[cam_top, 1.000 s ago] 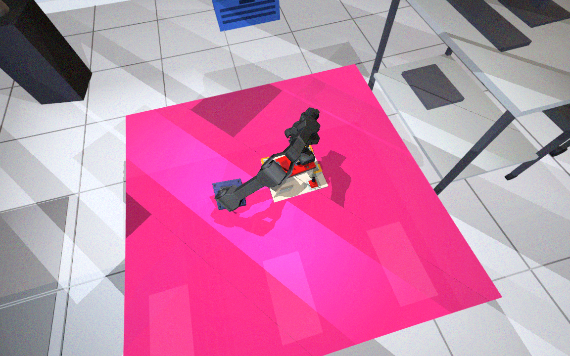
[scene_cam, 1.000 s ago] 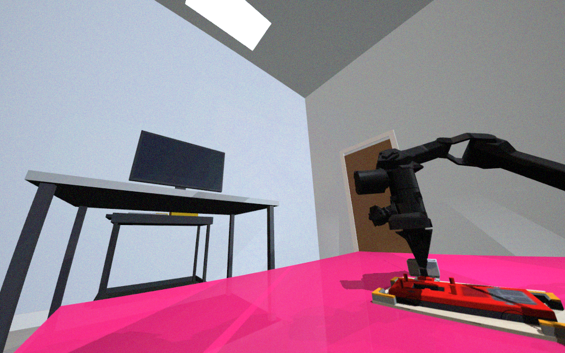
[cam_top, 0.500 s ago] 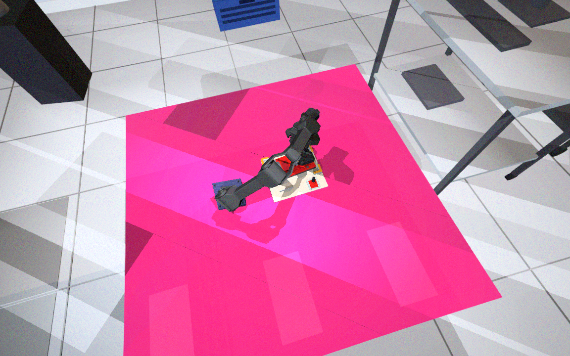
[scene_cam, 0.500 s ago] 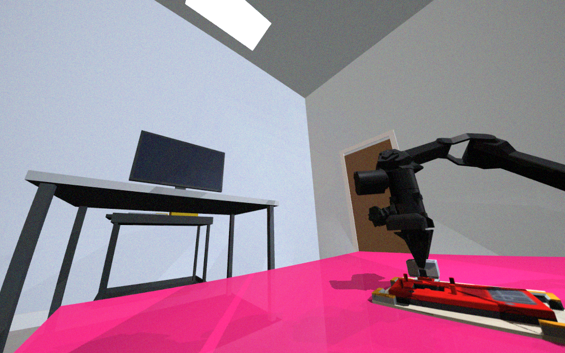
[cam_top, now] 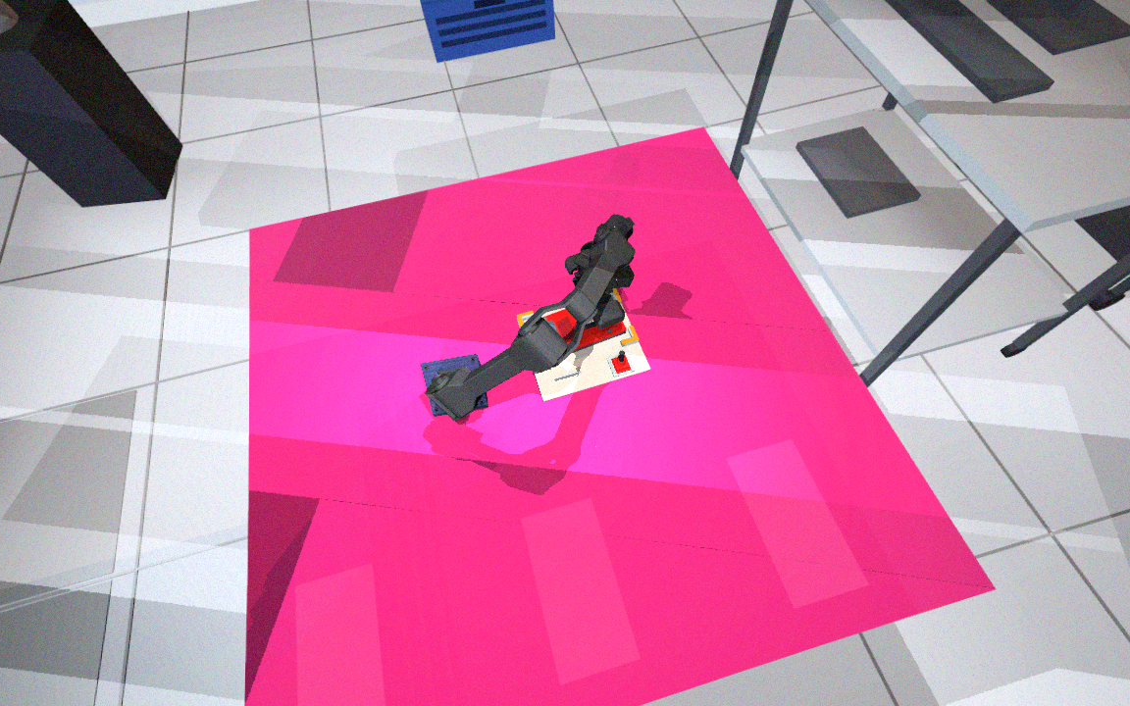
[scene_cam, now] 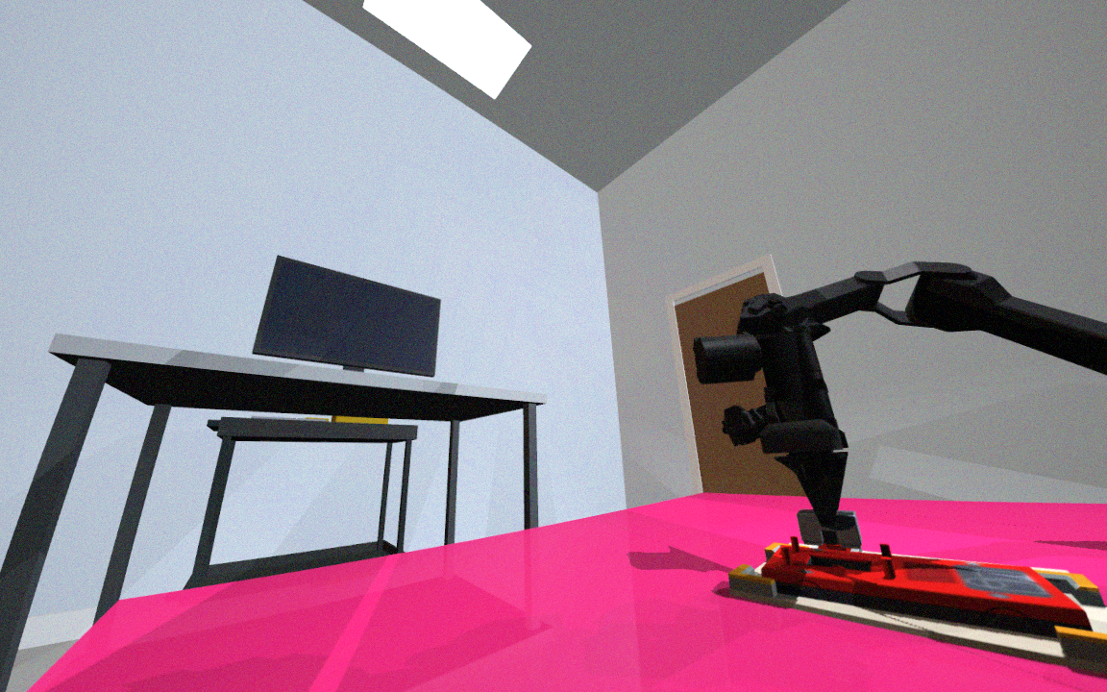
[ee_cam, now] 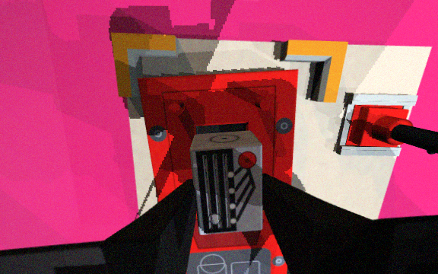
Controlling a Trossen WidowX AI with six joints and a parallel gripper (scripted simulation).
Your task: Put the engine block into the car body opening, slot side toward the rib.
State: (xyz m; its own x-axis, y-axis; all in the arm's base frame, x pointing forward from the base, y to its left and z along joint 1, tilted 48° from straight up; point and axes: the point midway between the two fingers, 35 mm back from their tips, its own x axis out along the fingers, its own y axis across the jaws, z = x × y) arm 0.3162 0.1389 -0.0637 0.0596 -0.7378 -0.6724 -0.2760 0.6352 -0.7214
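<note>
Right now the grey engine block is 10 mm below my gripper tip.
</note>
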